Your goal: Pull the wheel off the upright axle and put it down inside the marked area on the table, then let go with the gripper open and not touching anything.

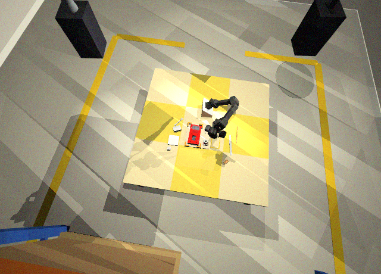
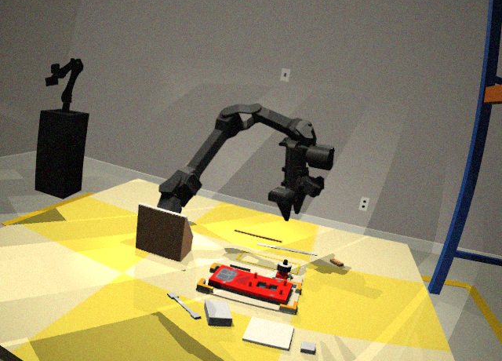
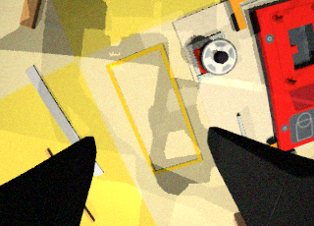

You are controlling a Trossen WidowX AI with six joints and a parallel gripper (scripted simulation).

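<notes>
Right now the wheel is 10 mm ahead of my gripper tip, 80 mm to the right of it and 130 mm below it. From my gripper tip the other things lie so: thin rod (80 mm behind, 240 mm to the left, 160 mm below); grey block (130 mm behind, 360 mm to the right, 150 mm below); flat tool (210 mm behind, 350 mm to the right, 160 mm below).
</notes>
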